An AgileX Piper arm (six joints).
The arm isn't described. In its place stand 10 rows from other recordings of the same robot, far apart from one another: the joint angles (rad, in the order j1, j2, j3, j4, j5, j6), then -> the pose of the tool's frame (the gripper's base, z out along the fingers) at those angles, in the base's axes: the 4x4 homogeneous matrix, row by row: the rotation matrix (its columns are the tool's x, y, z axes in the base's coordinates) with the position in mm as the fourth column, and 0 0 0 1 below.
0.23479 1.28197 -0.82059 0.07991 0.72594 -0.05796 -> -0.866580 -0.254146 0.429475 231.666; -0.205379 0.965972 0.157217 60.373; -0.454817 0.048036 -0.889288 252.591; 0 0 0 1
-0.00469 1.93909 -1.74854 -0.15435 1.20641 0.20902 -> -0.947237 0.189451 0.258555 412.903; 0.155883 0.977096 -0.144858 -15.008; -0.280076 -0.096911 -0.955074 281.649; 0 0 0 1
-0.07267 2.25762 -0.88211 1.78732 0.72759 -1.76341 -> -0.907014 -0.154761 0.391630 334.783; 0.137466 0.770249 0.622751 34.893; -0.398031 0.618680 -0.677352 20.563; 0 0 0 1
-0.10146 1.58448 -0.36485 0.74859 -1.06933 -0.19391 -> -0.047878 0.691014 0.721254 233.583; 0.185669 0.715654 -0.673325 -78.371; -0.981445 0.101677 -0.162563 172.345; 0 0 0 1
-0.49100 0.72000 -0.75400 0.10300 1.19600 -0.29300 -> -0.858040 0.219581 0.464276 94.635; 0.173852 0.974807 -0.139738 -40.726; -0.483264 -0.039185 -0.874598 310.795; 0 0 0 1
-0.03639 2.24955 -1.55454 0.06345 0.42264 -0.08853 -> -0.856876 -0.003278 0.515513 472.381; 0.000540 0.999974 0.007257 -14.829; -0.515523 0.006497 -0.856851 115.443; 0 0 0 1
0.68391 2.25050 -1.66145 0.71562 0.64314 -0.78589 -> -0.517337 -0.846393 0.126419 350.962; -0.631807 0.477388 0.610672 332.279; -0.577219 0.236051 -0.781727 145.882; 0 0 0 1
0.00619 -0.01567 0.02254 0.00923 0.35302 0.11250 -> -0.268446 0.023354 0.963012 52.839; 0.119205 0.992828 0.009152 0.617; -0.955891 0.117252 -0.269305 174.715; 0 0 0 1
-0.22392 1.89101 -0.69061 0.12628 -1.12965 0.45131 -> 0.171982 0.283864 0.943315 335.497; 0.454213 0.826867 -0.331633 -87.035; -0.874135 0.485501 0.013272 164.860; 0 0 0 1
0.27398 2.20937 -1.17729 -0.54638 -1.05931 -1.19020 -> 0.678062 -0.018899 0.734762 417.334; -0.731576 0.079098 0.677156 160.120; -0.070916 -0.996688 0.039808 140.024; 0 0 0 1
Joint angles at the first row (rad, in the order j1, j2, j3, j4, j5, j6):
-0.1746 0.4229 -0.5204 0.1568 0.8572 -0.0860
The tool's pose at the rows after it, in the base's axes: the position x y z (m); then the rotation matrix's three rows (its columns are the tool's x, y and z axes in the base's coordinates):
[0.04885, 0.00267, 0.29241], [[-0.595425, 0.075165, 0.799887], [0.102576, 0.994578, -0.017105], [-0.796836, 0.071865, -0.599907]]
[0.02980, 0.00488, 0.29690], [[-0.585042, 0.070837, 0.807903], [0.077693, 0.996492, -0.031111], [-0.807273, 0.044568, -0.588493]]
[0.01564, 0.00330, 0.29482], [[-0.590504, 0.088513, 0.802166], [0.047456, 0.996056, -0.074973], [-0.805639, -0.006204, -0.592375]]
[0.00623, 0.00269, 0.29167], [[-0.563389, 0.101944, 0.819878], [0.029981, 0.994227, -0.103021], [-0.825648, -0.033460, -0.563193]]
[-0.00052, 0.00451, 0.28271], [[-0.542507, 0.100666, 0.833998], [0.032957, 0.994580, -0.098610], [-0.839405, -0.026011, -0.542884]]
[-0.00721, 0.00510, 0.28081], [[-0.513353, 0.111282, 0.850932], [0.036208, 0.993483, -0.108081], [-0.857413, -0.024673, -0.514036]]
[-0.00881, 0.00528, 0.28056], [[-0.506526, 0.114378, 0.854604], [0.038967, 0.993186, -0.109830], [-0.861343, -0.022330, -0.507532]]
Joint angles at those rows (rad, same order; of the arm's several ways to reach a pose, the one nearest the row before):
-0.1747 0.3199 -0.5475 0.1488 0.9690 -0.0872
-0.1746 0.2440 -0.5742 0.1265 1.0545 -0.0880
-0.1747 0.1862 -0.5800 0.0730 1.1176 -0.0881
-0.1746 0.1294 -0.5695 0.0454 1.1266 -0.0880
-0.1747 0.0696 -0.5380 0.0529 1.1308 -0.0845
-0.1746 0.0257 -0.5333 0.0457 1.1356 -0.0729
-0.1746 0.0161 -0.5333 0.0444 1.1376 -0.0684

